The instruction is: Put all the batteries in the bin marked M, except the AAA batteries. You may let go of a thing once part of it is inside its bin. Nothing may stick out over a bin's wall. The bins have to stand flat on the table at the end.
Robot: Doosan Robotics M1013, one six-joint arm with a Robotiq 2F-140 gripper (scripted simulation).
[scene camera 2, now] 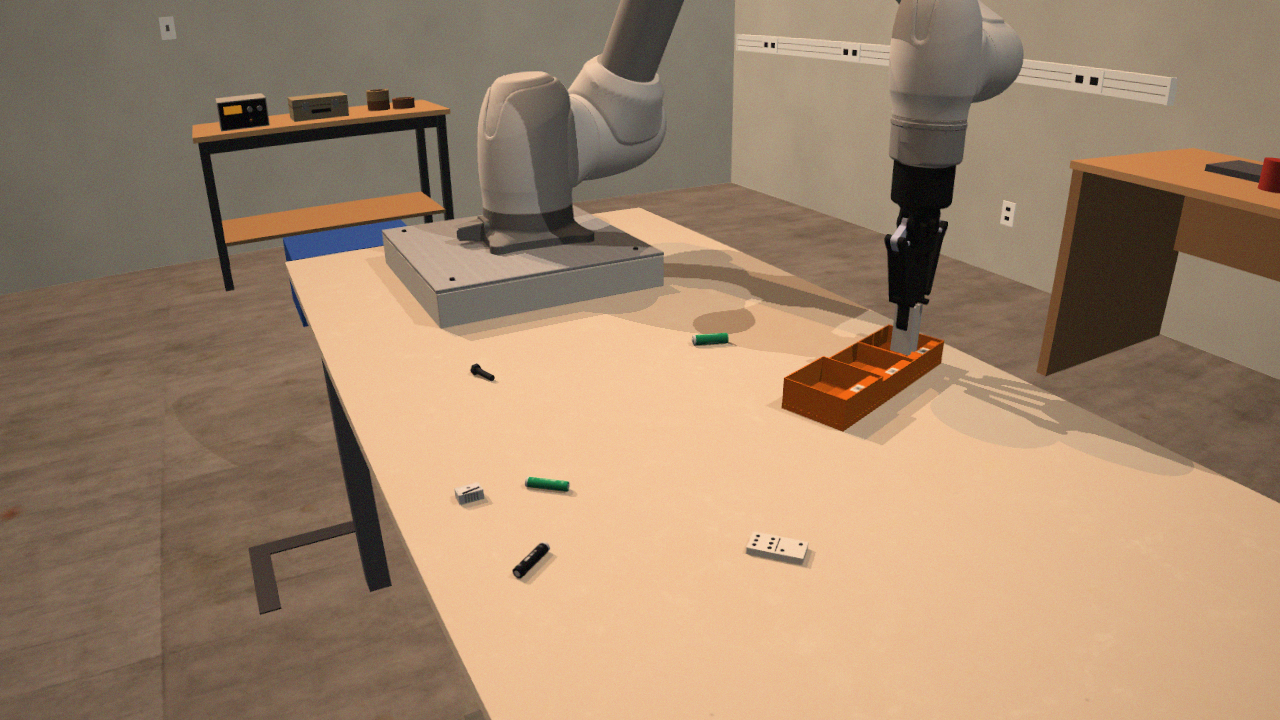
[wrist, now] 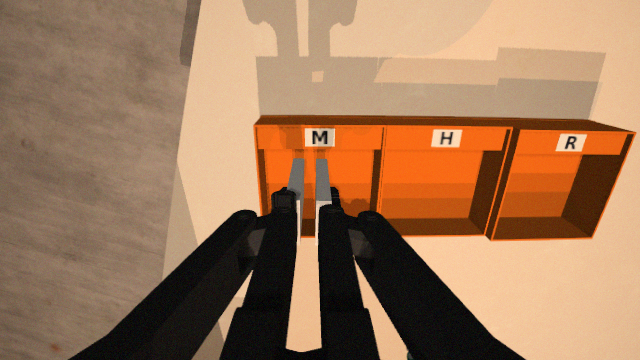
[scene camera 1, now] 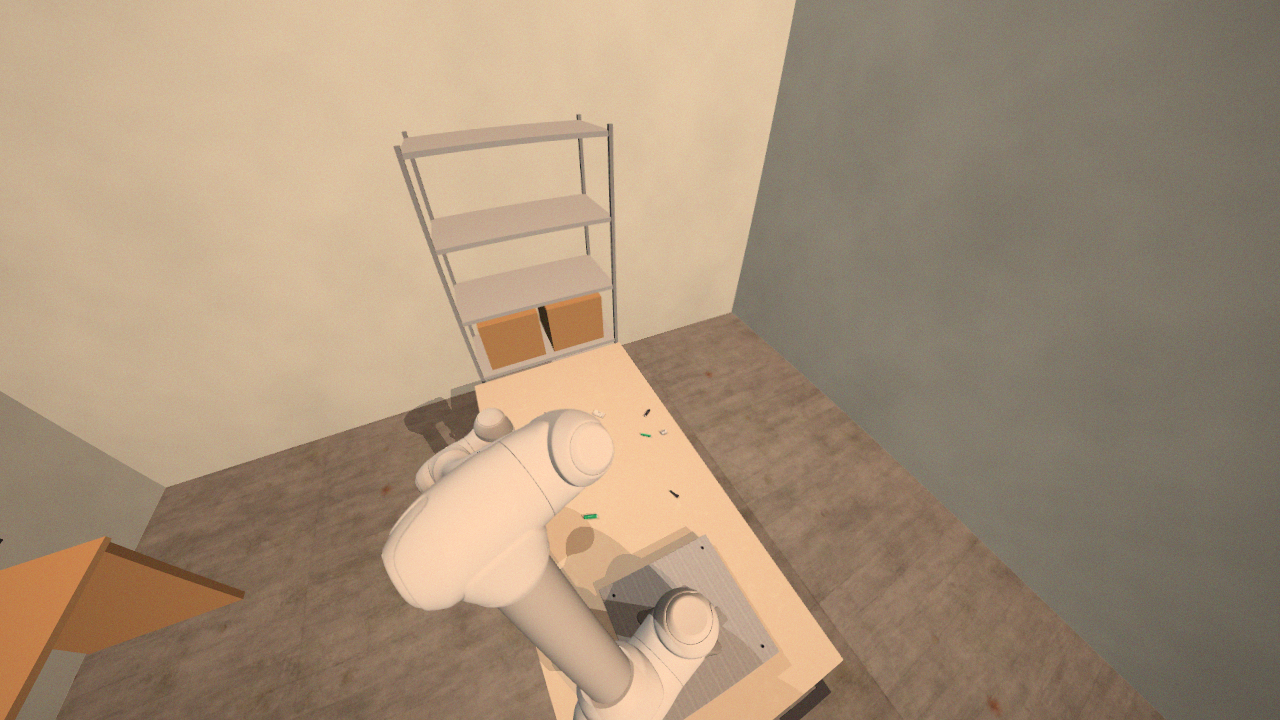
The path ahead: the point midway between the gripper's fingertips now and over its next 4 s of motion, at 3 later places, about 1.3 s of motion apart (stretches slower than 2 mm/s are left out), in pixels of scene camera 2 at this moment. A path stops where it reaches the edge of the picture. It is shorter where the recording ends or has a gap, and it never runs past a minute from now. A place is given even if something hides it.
My gripper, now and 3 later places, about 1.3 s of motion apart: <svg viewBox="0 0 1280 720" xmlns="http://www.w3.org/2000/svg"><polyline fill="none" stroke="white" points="903,350 906,324 868,241 707,291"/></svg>
